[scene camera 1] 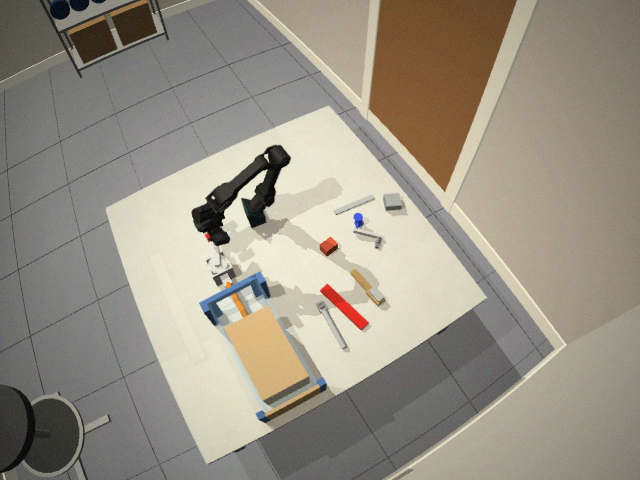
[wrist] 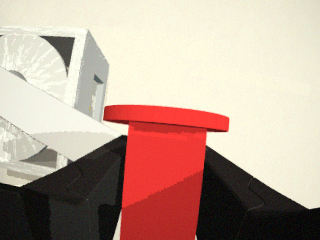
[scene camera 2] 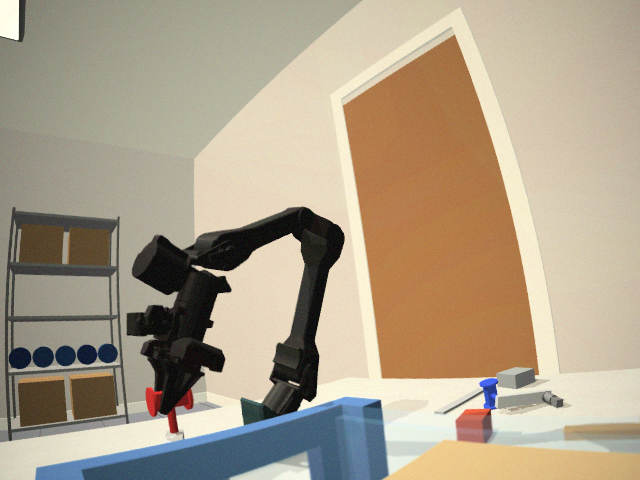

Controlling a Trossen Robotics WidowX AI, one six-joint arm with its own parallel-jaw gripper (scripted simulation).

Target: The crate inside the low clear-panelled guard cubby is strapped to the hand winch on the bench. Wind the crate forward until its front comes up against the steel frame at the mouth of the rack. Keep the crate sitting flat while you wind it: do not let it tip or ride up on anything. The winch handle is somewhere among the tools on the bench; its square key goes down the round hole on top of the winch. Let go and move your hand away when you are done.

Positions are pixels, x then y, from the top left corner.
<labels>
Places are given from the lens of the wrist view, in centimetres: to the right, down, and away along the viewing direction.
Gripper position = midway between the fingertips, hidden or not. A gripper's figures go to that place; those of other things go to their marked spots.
gripper [wrist: 160, 149]: 0, 1, 10
red knob [wrist: 163, 173]: 0, 2, 7
</labels>
